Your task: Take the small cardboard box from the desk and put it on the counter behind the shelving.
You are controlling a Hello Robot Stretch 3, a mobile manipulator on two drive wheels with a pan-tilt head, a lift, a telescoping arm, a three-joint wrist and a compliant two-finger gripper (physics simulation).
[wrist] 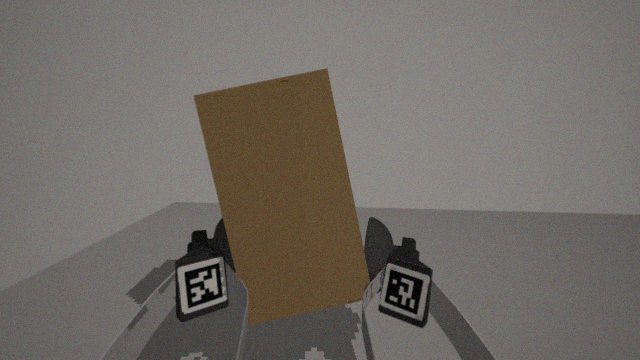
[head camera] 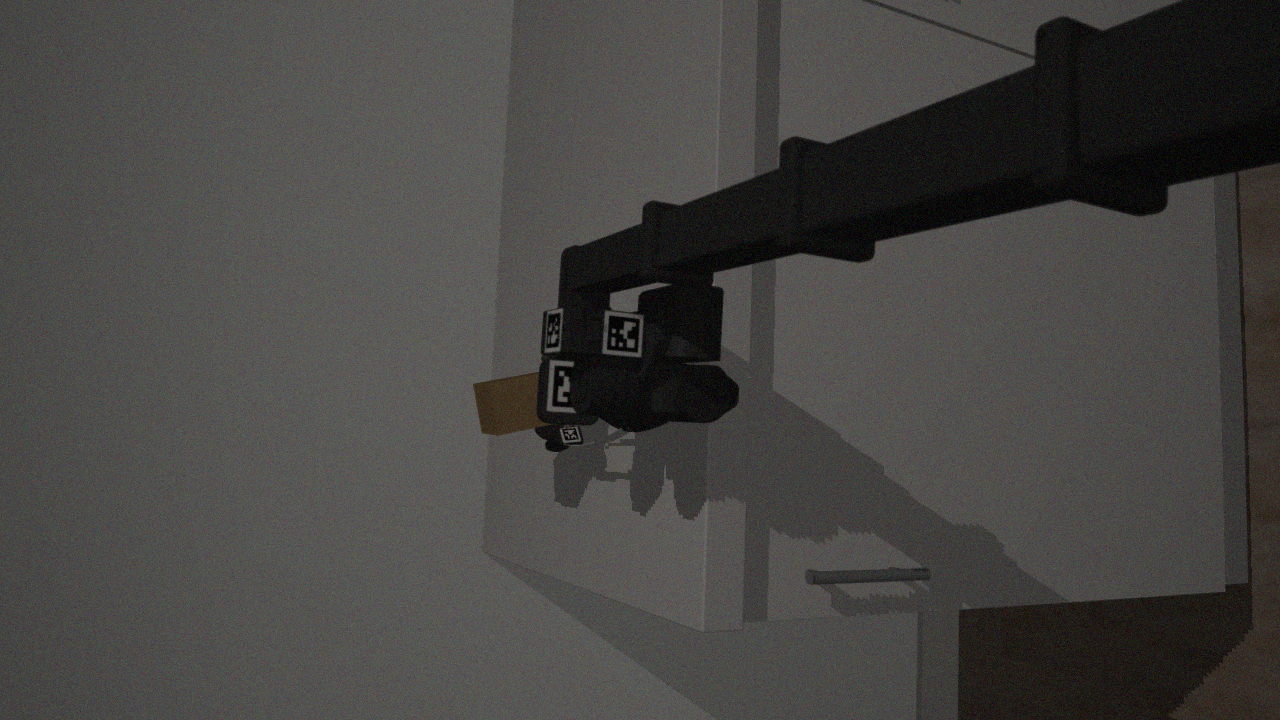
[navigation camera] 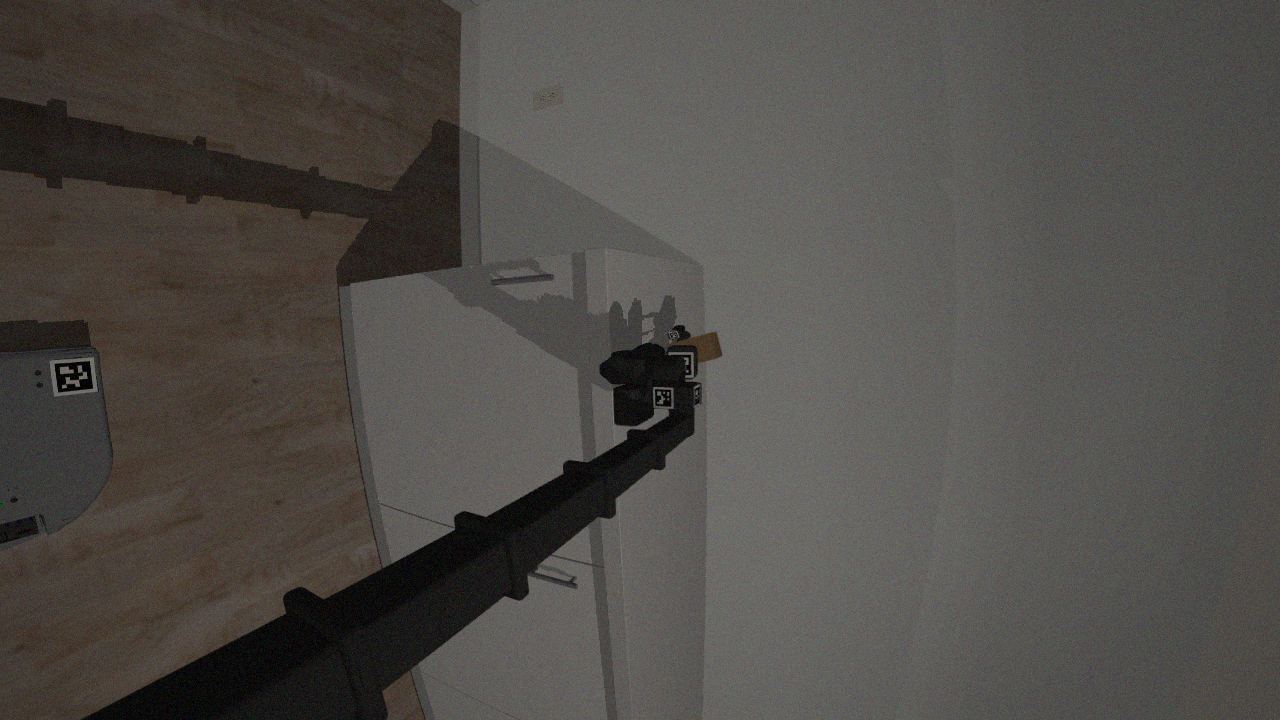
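Frame: origin at the robot's base, x back, y right, z up, level; millimetres.
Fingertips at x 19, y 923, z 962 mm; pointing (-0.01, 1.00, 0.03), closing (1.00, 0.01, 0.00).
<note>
A point is followed by its place in that frame.
The small cardboard box [head camera: 510, 404] {y 866, x 5, z 1024 mm} [navigation camera: 705, 345] {y 866, x 0, z 1024 mm} [wrist: 285, 190] is brown and sits between the two fingertips of my gripper [head camera: 559, 436] [navigation camera: 678, 333] {y 923, x 19, z 962 mm} [wrist: 305, 241] {y 923, x 19, z 962 mm}. The gripper is shut on it. In the wrist view the box leans a little to the left and its far end reaches beyond the fingertips. The white counter [head camera: 617, 116] {y 916, x 320, z 910 mm} [navigation camera: 657, 582] {y 890, x 542, z 910 mm} [wrist: 500, 260] lies below the gripper, near its end and its back edge at the wall. The wrist hides part of the box in the head view. I cannot tell how high the box is above the counter.
A pale wall [head camera: 268, 268] {y 1314, x 166, z 1216 mm} [navigation camera: 832, 358] {y 1309, x 60, z 1266 mm} stands behind the counter. White cabinet fronts with a bar handle [head camera: 868, 575] {y 677, x -127, z 747 mm} [navigation camera: 521, 279] {y 676, x -128, z 746 mm} are below the counter top. The black arm [head camera: 930, 152] {y 296, x 104, z 1059 mm} [navigation camera: 420, 591] {y 160, x 84, z 1060 mm} reaches across the cabinets. Part of the robot's base [navigation camera: 53, 447] {y 89, x 115, z 159 mm} shows on the wooden floor [navigation camera: 223, 429] {y 415, x 169, z 0 mm}.
</note>
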